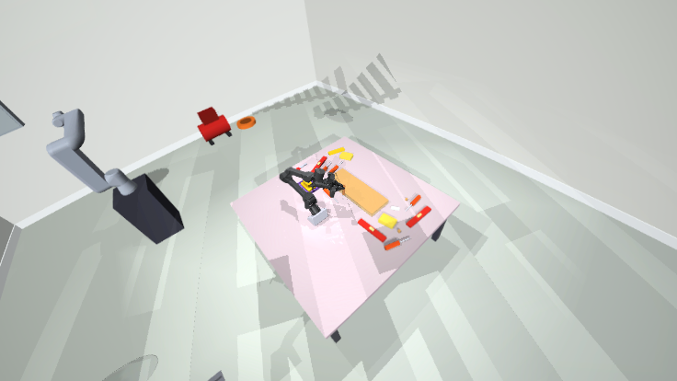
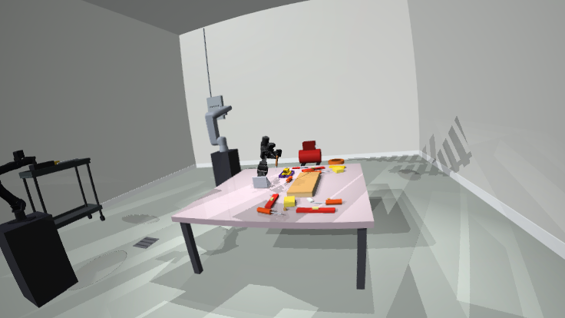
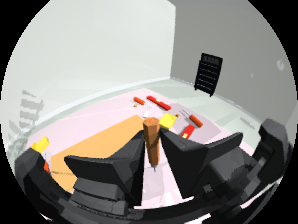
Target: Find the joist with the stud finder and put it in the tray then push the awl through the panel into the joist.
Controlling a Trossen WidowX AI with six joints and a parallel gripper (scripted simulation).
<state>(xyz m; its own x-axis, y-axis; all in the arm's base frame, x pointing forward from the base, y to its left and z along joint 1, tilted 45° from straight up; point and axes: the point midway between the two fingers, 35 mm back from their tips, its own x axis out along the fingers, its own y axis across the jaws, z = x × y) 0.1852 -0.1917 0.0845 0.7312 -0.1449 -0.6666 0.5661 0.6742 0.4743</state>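
Right now my gripper tip is 5 cm above the orange-handled awl and 1 cm past it. The rest, counted from my gripper tip: yellow stud finder: 43 cm to the left, 21 cm below, 7 cm behind; then purple tray: 42 cm to the left, 24 cm below, 7 cm behind.
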